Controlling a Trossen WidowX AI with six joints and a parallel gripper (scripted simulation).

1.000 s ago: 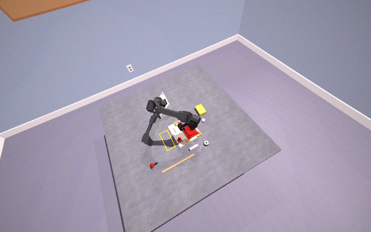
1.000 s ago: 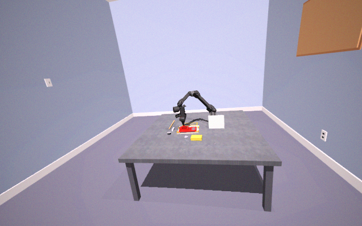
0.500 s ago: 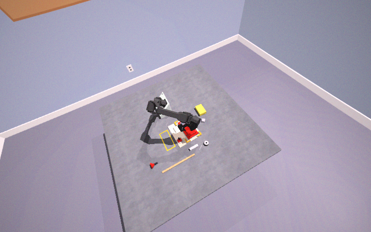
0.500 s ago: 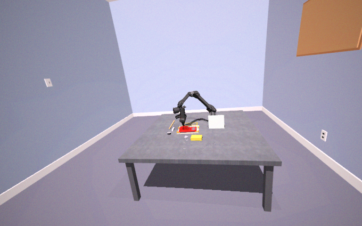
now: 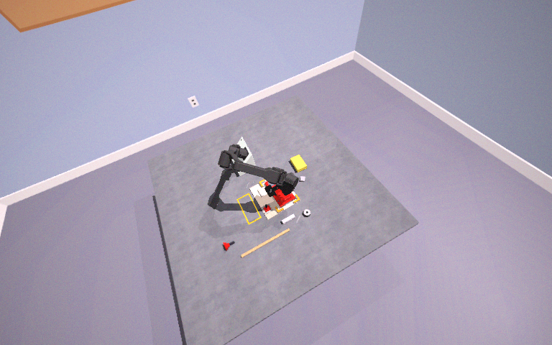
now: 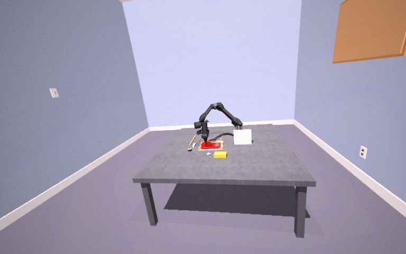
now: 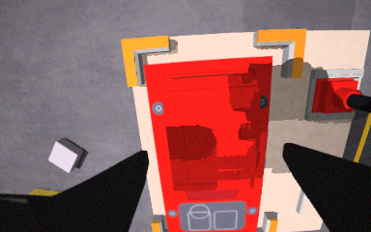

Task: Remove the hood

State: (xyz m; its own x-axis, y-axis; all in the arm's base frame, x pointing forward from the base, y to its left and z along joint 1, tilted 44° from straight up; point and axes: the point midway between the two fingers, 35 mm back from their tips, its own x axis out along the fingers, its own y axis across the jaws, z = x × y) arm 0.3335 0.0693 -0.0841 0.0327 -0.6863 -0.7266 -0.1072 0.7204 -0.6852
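Right now my gripper tip is 3 cm above the red hood. Round my gripper tip: white cylinder (15 cm ahead, 4 cm to the right, 6 cm below); then grey socket (3 cm ahead, 13 cm to the right, 4 cm below); then yellow block (17 cm behind, 20 cm to the left, 6 cm below).
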